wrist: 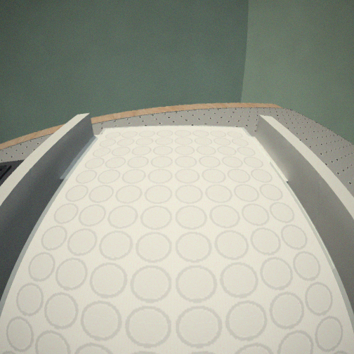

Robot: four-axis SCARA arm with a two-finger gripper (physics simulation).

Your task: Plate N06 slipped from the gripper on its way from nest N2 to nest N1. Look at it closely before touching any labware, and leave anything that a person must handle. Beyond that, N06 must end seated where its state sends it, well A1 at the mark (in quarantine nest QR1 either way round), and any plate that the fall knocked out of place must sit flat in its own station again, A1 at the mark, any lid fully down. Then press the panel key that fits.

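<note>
A white well plate (180, 215) with rows of round wells fills the lower middle of the wrist view, seen from close above. My gripper (174, 125) is shut on this plate, with one grey finger along its left long side and the other along its right. The plate looks level between the fingers. Its near end runs out of the view at the bottom. No label or A1 mark can be read on it, so which plate it is cannot be told. The nests and the panel keys do not show clearly.
A grey perforated deck (320, 145) lies beyond the plate and to the right, with a wooden edge (190, 106) along its far side. Part of a dark object (6, 172) shows at the left edge. Green walls (125, 50) stand behind.
</note>
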